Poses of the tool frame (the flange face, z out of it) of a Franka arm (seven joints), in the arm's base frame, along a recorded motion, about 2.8 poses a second.
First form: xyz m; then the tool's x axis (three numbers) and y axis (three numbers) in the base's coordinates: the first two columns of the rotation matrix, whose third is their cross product.
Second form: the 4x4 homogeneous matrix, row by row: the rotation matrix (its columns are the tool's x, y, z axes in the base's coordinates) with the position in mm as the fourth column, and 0 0 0 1 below. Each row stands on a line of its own. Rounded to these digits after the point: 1 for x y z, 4 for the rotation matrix.
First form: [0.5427 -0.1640 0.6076 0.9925 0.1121 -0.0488 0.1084 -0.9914 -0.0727]
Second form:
0.9925 0.1084 -0.0565 542.7
0.1121 -0.9914 0.0669 -164.0
-0.0488 -0.0727 -0.9961 607.6
0 0 0 1

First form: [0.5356 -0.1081 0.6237 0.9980 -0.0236 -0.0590 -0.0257 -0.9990 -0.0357]
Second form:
0.9980 -0.0257 -0.0581 535.6
-0.0236 -0.9990 0.0371 -108.1
-0.0590 -0.0357 -0.9976 623.7
0 0 0 1

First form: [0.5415 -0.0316 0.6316 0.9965 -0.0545 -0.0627 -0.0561 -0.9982 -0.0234]
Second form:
0.9965 -0.0561 -0.0613 541.5
-0.0545 -0.9982 0.0268 -31.6
-0.0627 -0.0234 -0.9978 631.6
0 0 0 1

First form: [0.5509 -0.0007 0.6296 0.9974 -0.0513 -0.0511 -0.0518 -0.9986 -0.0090]
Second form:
0.9974 -0.0518 -0.0506 550.9
-0.0513 -0.9986 0.0116 -0.7
-0.0511 -0.0090 -0.9987 629.6
0 0 0 1

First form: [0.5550 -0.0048 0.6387 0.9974 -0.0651 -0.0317 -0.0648 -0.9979 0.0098]
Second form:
0.9974 -0.0648 -0.0323 555.0
-0.0651 -0.9979 -0.0077 -4.8
-0.0317 0.0098 -0.9995 638.7
0 0 0 1

